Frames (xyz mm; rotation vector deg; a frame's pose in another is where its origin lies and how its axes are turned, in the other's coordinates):
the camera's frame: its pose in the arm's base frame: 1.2 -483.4 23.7 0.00 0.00 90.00
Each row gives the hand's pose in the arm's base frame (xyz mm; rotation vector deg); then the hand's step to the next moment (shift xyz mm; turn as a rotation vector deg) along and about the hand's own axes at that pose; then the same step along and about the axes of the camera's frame.
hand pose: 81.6 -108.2 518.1 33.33 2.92 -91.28
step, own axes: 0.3 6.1 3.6 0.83 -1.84 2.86
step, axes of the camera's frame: -2.4 -4.6 4.9 -1.60 2.68 1.59
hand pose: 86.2 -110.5 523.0 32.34 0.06 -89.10
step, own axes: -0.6 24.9 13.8 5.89 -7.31 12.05
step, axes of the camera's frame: -6.2 -18.5 20.7 -9.01 10.78 6.00
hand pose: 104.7 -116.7 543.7 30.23 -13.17 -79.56
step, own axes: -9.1 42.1 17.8 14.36 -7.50 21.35
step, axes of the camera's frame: 8.7 -26.9 37.0 -19.29 13.63 12.67
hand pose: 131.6 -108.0 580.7 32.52 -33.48 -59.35
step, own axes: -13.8 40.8 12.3 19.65 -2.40 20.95
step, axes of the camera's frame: 26.8 -11.4 34.0 -21.98 8.14 16.77
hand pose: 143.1 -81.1 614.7 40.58 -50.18 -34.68
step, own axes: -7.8 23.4 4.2 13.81 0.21 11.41
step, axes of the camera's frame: 18.9 3.2 16.0 -13.28 2.58 11.75
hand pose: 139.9 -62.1 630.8 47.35 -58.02 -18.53
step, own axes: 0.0 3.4 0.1 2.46 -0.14 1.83
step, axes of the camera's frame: 2.2 0.5 2.5 -2.39 0.27 1.91
